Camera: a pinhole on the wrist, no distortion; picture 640 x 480 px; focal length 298.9 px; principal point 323.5 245.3 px. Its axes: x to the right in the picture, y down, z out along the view. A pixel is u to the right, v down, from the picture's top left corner.
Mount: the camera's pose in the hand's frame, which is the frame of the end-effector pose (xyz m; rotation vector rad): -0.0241 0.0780 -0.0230 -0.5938 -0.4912 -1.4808
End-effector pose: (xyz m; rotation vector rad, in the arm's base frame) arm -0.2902 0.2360 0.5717 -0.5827 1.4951 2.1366
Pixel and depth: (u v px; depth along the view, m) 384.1 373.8 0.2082
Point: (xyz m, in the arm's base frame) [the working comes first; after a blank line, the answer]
In the camera's frame: 0.0422 0.0895 0.2082

-0.4708 0.3415 0.7098
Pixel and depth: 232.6 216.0 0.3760
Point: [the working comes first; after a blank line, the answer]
In the camera's frame: -0.1143 -0.0369 0.3760

-0.5099 0.2919 0.9641
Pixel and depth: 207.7 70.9 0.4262
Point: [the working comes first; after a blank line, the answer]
In the camera's frame: -0.1651 -0.2487 0.4262

-0.3851 0.2619 1.1470
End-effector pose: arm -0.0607 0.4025 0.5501 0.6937 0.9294 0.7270
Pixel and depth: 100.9 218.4 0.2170
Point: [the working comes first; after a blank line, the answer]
In the camera's frame: -0.1616 -0.0195 0.2170

-0.1237 0.5575 0.8527
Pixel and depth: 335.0 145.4 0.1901
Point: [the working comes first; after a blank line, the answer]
In the camera's frame: 0.0073 -0.0635 0.1901

-0.0238 0.4245 0.7934
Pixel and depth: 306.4 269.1 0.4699
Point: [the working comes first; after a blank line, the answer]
In the camera's frame: -0.0269 0.0374 0.4699

0.1357 0.5936 0.9820
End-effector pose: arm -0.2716 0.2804 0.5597 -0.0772 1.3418 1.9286
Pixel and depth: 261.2 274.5 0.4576
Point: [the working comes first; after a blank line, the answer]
In the camera's frame: -0.0954 0.0447 0.4576

-0.4790 0.4536 1.0018
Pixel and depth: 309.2 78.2 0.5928
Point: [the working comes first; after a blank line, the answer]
In the camera's frame: -0.0284 -0.3314 0.5928

-0.1834 0.3878 1.2711
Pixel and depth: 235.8 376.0 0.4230
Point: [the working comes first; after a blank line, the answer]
In the camera's frame: -0.1241 0.1850 0.4230

-0.5942 0.4846 0.9155
